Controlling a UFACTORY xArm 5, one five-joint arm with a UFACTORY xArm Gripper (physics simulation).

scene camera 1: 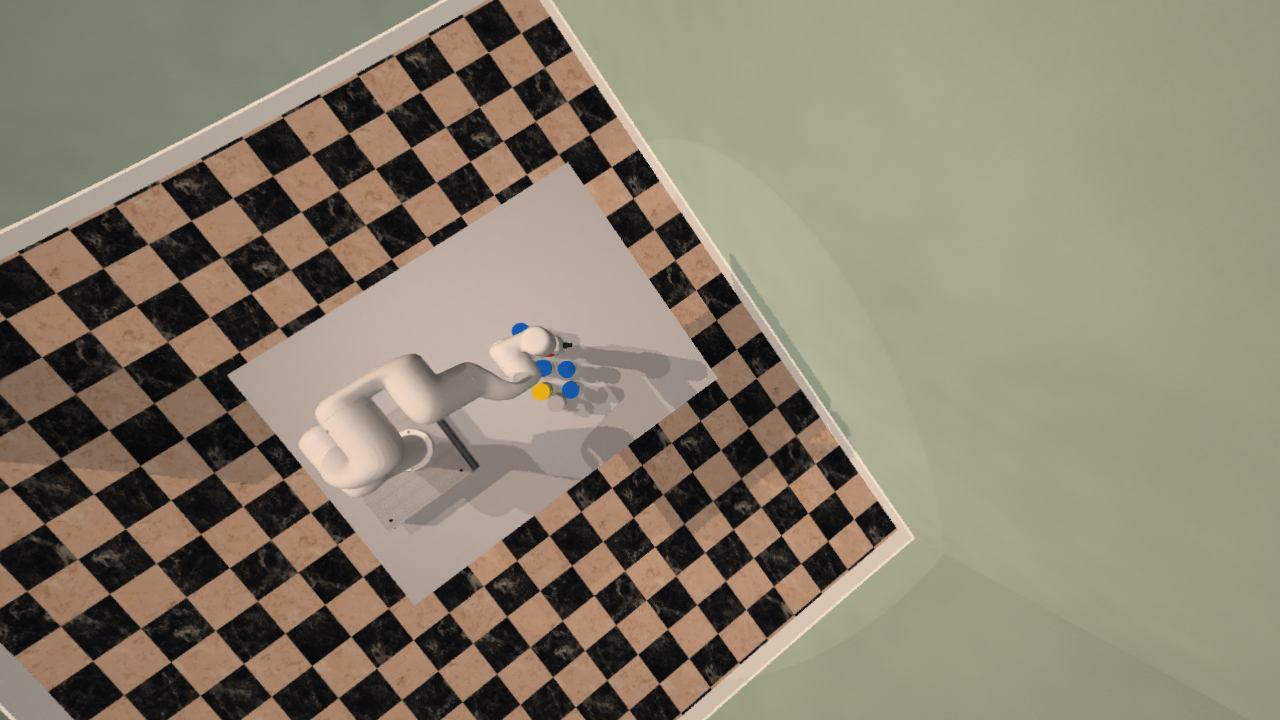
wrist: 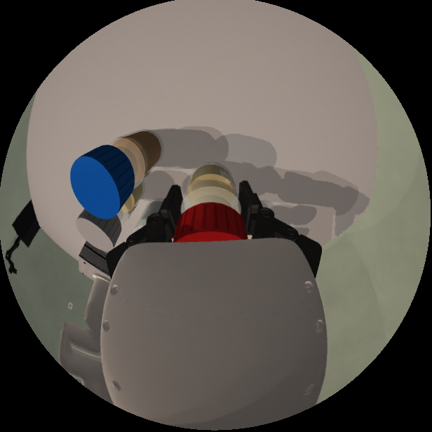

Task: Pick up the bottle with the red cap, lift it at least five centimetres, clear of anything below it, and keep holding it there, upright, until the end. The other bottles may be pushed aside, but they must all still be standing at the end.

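Places are measured from the arm's base along level axes (x ahead, y left, z up), in metres.
Where they show: arm's base, link origin: point(scene camera 1: 412, 449).
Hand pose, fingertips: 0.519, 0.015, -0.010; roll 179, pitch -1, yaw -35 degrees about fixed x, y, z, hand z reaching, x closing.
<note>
Each offset is from my fingertips to the top centre of the thing, as dx, dy, dz.
The bottle with the red cap point(wrist: 211, 222) stands between the two black fingers in the wrist view, its clear body with yellowish contents upright below the cap. A thin red sliver of its cap point(scene camera 1: 549, 354) shows beside the arm's wrist in the scene view. My gripper point(wrist: 210, 194) is shut on this bottle, one finger on each side of it. In the scene view the arm hides the fingers. Whether the bottle's base is clear of the surface cannot be told.
A blue-capped bottle {-0.042, +0.086, +0.047} point(scene camera 1: 520, 330) point(wrist: 95, 187) stands close by. Other blue caps {-0.056, -0.046, +0.047} point(scene camera 1: 543, 368) {+0.002, -0.092, +0.047} point(scene camera 1: 566, 368) {-0.027, -0.152, +0.047} point(scene camera 1: 571, 390), a yellow cap {-0.103, -0.102, +0.047} point(scene camera 1: 541, 391) and a pale cap {-0.089, -0.160, +0.047} point(scene camera 1: 556, 402) are grouped on the other side. A grey-white cap point(wrist: 95, 230) shows in the wrist view.
</note>
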